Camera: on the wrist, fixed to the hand. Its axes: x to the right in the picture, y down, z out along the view.
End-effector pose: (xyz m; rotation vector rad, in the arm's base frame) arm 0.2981 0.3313 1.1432 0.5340 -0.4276 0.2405
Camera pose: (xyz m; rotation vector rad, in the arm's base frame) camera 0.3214 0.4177 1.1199 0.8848 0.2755 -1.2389
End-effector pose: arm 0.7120 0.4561 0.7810 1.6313 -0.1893 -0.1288
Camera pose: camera 0.7431 0.5194 0.8408 1.5871 1.3177 -1.2095
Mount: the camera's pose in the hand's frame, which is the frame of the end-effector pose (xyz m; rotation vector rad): 0.0196 0.0543 -0.0722 0.1893 0.1634 -1.6230
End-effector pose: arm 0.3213 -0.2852 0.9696 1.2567 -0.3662 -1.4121
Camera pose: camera 0.4134 -0.2875 0.9766 -1.7049 -0.8134 2.3068
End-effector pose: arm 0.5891 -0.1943 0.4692 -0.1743 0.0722 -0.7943
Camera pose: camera 0.6316 -0.1803 0.3883 0.0580 -0.0081 -2.4243
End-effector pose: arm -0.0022 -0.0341 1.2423 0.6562 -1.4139 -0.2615
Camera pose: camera 0.0592 0.0178 1.2878 1.8300 -0.4481 -1.2907
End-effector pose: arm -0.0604 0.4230 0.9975 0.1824 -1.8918 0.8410
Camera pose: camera -0.0417 0.5131 1.0061 1.4468 -0.9402 -0.1303
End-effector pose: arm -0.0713 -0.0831 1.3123 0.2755 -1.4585 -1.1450
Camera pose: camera 0.0090 -0.1054 1.3523 1.8514 -1.0153 -2.0964
